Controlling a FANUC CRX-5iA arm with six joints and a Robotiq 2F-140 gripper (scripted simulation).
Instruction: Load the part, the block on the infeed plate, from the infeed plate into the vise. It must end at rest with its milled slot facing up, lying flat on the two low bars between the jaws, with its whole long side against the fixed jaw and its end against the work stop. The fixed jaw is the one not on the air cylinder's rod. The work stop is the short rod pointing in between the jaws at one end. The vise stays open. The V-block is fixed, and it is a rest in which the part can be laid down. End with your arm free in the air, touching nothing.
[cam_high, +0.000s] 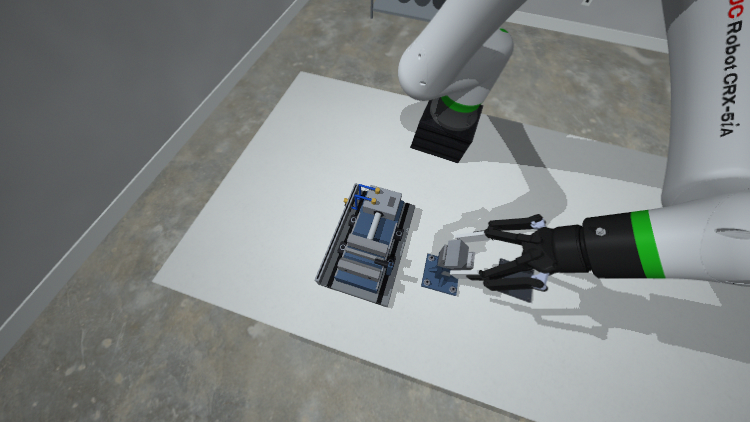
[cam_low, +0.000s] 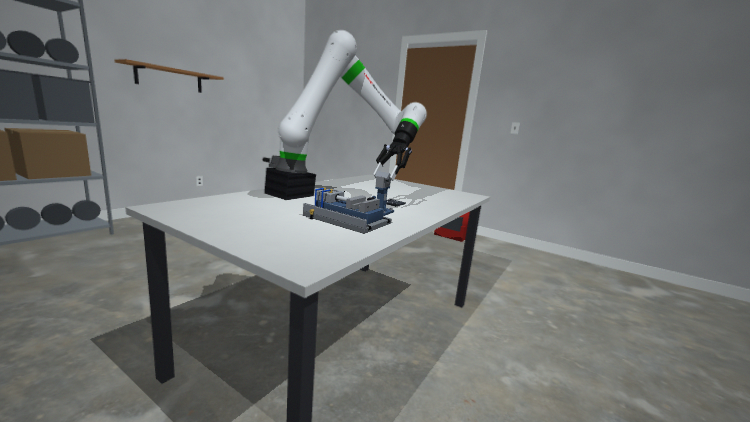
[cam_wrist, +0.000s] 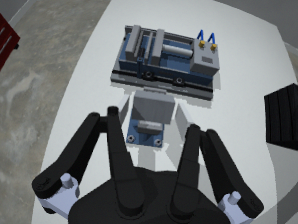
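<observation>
My hand is 20 mm to the left of the part and 20 mm above it. From my hand the other things lie so: air cylinder rod (50 mm behind, 220 mm to the right, 100 mm below); then vise (30 mm behind, 220 mm to the right, 130 mm below); then dark infeed plate (40 mm behind, 180 mm to the left, 170 mm below).
</observation>
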